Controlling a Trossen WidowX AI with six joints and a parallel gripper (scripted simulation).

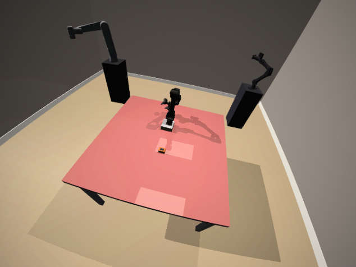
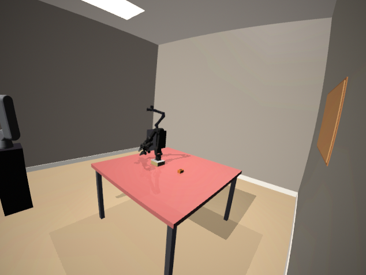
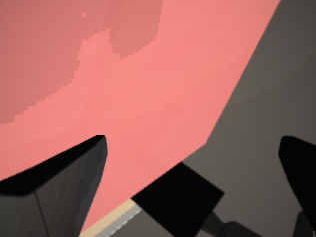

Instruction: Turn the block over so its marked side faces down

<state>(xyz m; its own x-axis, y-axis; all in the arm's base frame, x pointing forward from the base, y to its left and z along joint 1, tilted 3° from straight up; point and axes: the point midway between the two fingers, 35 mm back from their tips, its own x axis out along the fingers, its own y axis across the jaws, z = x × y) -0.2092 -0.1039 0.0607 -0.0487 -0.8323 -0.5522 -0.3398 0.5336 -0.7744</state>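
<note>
My gripper tip is 56 cm short of the orange block, 14 cm to the right of it and 8 cm above it.
</note>
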